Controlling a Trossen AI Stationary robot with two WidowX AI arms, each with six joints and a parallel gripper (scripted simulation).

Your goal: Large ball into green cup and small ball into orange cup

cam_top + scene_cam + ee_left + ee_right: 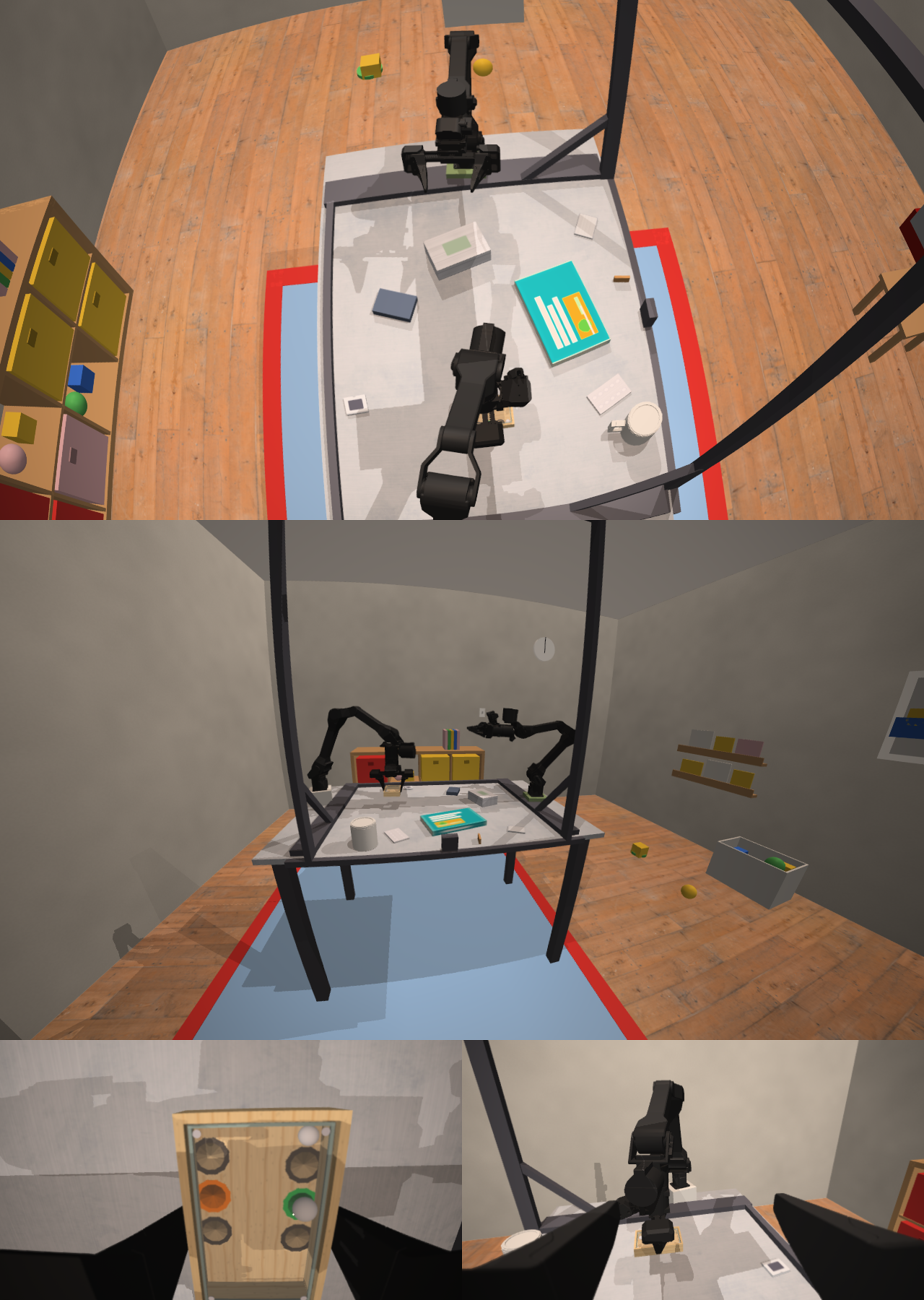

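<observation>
The covered wooden puzzle is 30 mm below my left hand. Also, from my left hand: dark blue pad: 280 mm to the right, 210 mm ahead, 100 mm below; then small framed tile: 290 mm ahead, 100 mm below, 30 mm to the right.
</observation>
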